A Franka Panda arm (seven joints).
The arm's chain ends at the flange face. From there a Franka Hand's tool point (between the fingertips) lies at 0.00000 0.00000 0.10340 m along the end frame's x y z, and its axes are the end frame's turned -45 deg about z.
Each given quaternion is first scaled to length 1.
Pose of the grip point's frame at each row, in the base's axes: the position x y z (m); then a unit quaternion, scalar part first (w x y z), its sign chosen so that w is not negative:
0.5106 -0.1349 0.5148 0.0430 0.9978 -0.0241 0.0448
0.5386 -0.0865 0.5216 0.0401 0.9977 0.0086 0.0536
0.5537 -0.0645 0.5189 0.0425 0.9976 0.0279 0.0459
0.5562 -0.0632 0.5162 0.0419 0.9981 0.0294 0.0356
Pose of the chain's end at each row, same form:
0.5016 -0.1258 0.6174 0.0226 0.9126 -0.4041 0.0578
0.5275 -0.0783 0.6241 0.0165 0.9251 -0.3739 0.0649
0.5440 -0.0560 0.6215 0.0217 0.9324 -0.3560 0.0587
0.5486 -0.0548 0.6190 0.0251 0.9333 -0.3548 0.0489

